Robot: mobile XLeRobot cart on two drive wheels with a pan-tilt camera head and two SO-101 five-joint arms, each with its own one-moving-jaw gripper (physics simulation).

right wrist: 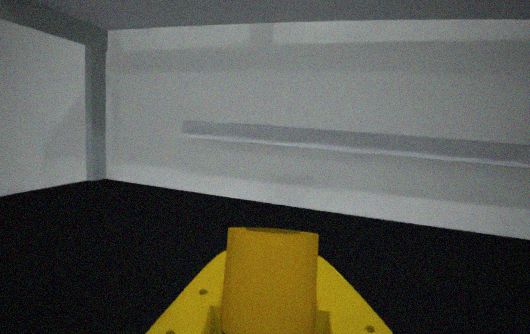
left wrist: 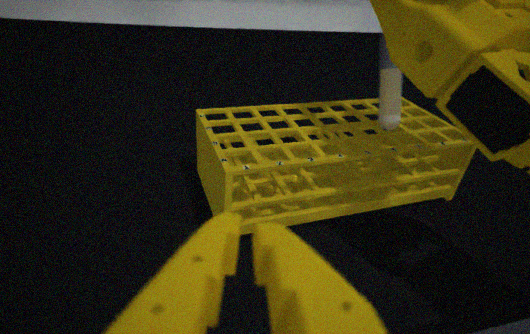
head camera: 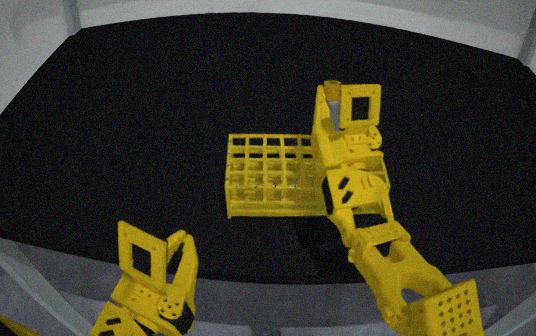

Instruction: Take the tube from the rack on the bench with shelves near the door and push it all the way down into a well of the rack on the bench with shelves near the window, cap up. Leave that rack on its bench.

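Frame: origin at the left arm's base, x ahead, y left, z up, level; centimetres.
Where they show: left hand at its tool point: (left wrist: 239, 236) (head camera: 183, 236); right hand at its tool point: (right wrist: 240, 269) (head camera: 323, 88).
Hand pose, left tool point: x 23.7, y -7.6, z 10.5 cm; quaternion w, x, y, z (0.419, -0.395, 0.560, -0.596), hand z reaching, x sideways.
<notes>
After its pixels a point has its place.
The tube (head camera: 334, 114) @(x 38.3, y -21.4, z 12.8 cm) (left wrist: 390, 95) @(x 36.9, y -21.3, z 7.9 cm) is upright, with its orange cap (head camera: 332, 91) @(x 38.9, y -21.0, z 15.4 cm) (right wrist: 272, 280) @(x 38.9, y -21.4, z 15.4 cm) on top. My right gripper (head camera: 330, 104) @(x 40.6, y -20.2, z 14.5 cm) (right wrist: 272, 260) @(x 40.6, y -20.2, z 14.5 cm) is shut on the tube just below the cap. In the left wrist view the tube's rounded lower end shows whole, over the top grid of the yellow rack (head camera: 265, 210) @(x 35.3, y -14.5, z 0.1 cm) (left wrist: 210, 170) @(x 38.7, y -9.7, z 2.1 cm), toward its right part. The exact height gap and the well under it cannot be told. The right arm hides the rack's right part in the head view. My left gripper (head camera: 181, 236) (left wrist: 246, 227) @(x 23.7, y -7.6, z 10.5 cm) is shut and empty, in front of the rack's left end.
The rack stands on a black bench top (head camera: 150, 100) @(x 59.7, y 7.3, z -1.3 cm) (left wrist: 100, 200) @(x 41.1, y -2.1, z -1.3 cm) (right wrist: 125, 250) @(x 66.5, y 6.9, z -1.3 cm). Pale walls rise behind it, with a grey post (right wrist: 96, 115) @(x 100.0, y 47.5, z 17.9 cm) at the back left and a grey shelf underside (right wrist: 300, 10) @(x 96.3, y -10.5, z 42.5 cm) overhead in the right wrist view.
</notes>
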